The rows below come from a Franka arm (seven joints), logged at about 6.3 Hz.
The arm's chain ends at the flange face. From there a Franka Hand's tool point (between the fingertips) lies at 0.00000 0.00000 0.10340 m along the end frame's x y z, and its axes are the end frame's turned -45 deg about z.
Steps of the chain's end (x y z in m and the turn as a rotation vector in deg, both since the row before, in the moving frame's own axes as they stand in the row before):
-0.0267 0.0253 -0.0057 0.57 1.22 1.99
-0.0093 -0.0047 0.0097 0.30 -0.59 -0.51
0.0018 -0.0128 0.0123 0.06 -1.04 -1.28
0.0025 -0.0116 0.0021 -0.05 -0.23 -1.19
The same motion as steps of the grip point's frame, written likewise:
-0.0345 -0.0001 -0.0057 -0.46 1.27 1.99
-0.0036 -0.0110 0.0097 0.63 -0.21 -0.51
0.0091 -0.0092 0.0123 0.78 -0.69 -1.28
0.0096 -0.0067 0.0021 0.13 -0.20 -1.19

